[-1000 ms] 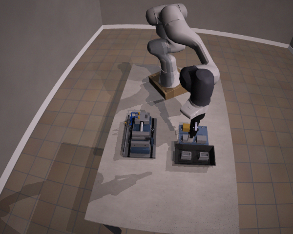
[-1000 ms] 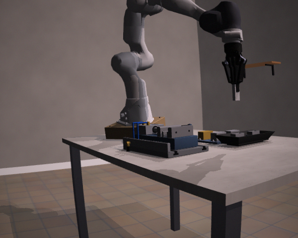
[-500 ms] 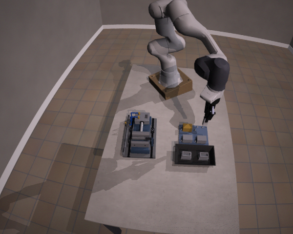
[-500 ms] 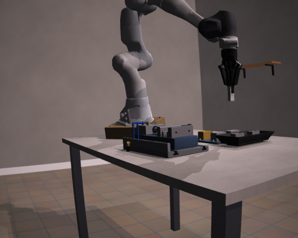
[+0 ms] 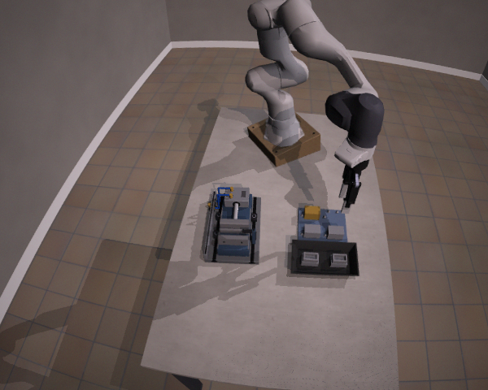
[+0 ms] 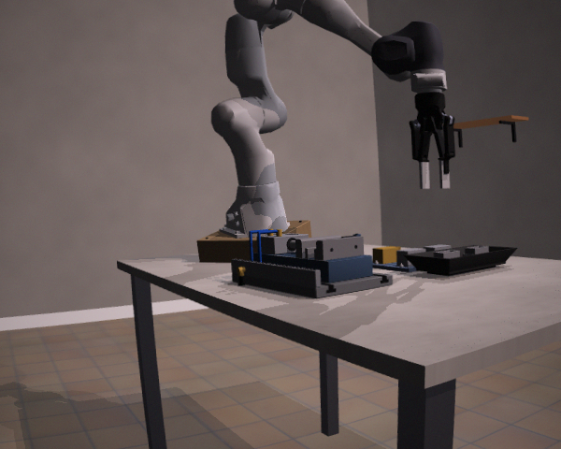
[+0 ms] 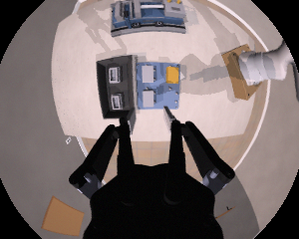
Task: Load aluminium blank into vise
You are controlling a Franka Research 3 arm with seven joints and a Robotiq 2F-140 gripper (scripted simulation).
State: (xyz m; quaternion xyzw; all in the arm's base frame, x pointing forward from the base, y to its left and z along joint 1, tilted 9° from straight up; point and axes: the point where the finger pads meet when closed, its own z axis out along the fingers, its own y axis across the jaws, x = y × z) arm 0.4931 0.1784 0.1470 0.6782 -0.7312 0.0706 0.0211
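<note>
Now: hand 100 mm past the brass blank, 80 mm to the left of it and 190 mm above it. The rest, counted from my hand: dark rail 50 mm behind, 460 mm to the right, 180 mm below.
</note>
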